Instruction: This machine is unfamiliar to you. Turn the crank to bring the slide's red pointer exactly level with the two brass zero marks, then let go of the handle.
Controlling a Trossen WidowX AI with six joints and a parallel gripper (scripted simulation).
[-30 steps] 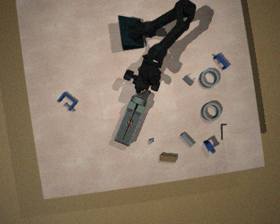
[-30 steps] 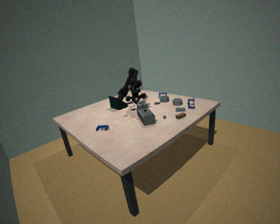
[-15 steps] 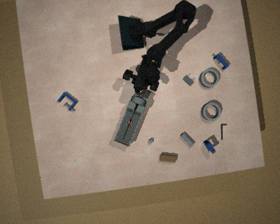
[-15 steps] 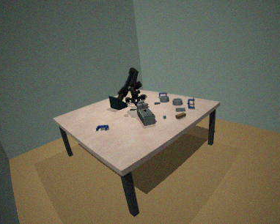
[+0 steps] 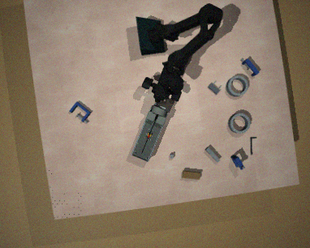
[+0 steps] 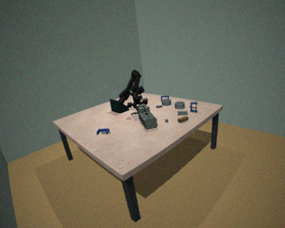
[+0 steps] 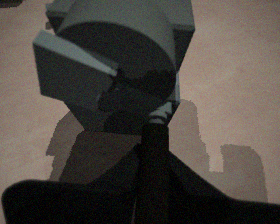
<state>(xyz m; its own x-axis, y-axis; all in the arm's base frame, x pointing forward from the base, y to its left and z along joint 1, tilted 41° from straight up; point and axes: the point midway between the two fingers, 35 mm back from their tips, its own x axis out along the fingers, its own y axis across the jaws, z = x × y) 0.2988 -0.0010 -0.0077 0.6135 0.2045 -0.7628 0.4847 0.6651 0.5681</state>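
My gripper tip is 160 mm short of the red pointer, 60 mm to the left of it and 30 mm below it. Round my gripper tip: small grey cube: 280 mm ahead, 40 mm to the left, 40 mm below; then grey bar: 300 mm ahead, 250 mm to the left, 30 mm below; then dark handle: 20 mm behind, 10 mm to the left, 30 mm above.
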